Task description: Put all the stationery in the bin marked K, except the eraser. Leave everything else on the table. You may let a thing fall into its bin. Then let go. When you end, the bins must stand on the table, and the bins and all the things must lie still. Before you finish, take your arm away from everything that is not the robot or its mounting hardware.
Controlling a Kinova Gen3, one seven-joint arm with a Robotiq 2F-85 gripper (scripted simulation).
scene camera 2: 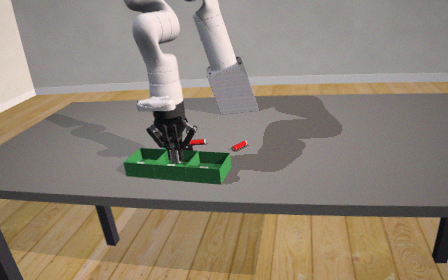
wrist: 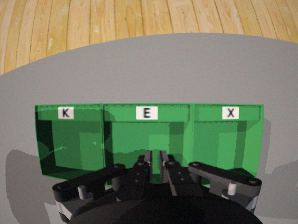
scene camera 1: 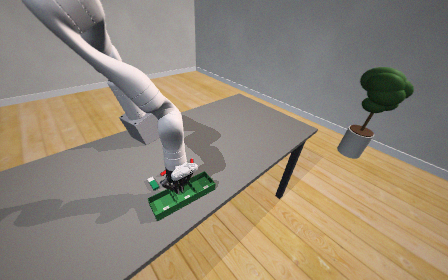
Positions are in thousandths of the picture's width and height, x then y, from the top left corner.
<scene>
bin: scene camera 2 454,598; wrist 237,645; scene camera 1 372,723
</scene>
